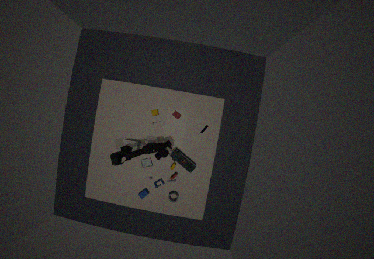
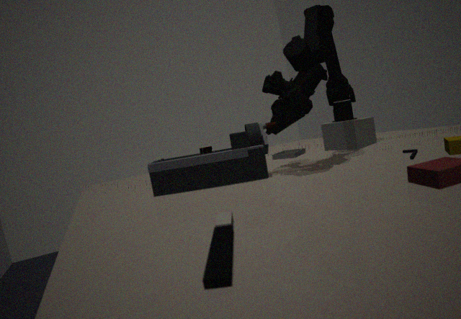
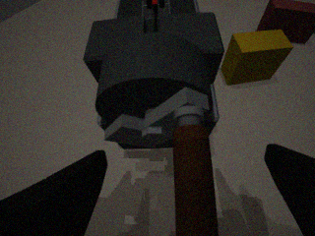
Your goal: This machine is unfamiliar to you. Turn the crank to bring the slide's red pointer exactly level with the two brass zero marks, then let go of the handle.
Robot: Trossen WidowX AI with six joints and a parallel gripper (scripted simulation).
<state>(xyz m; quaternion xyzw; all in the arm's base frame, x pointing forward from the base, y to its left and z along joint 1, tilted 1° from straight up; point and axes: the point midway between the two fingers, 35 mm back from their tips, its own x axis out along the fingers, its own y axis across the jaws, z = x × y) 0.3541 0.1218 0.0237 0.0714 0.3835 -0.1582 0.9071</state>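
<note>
The brown crank handle is 2 cm behind my gripper tip, 1 cm to the left of it and 2 cm above it. Round my gripper tip: red pointer 15 cm ahead, 4 cm to the right, 1 cm below; then grey plate 18 cm behind, 21 cm to the right, 9 cm below; then blue piece 10 cm behind, 52 cm to the right, 7 cm below.
</note>
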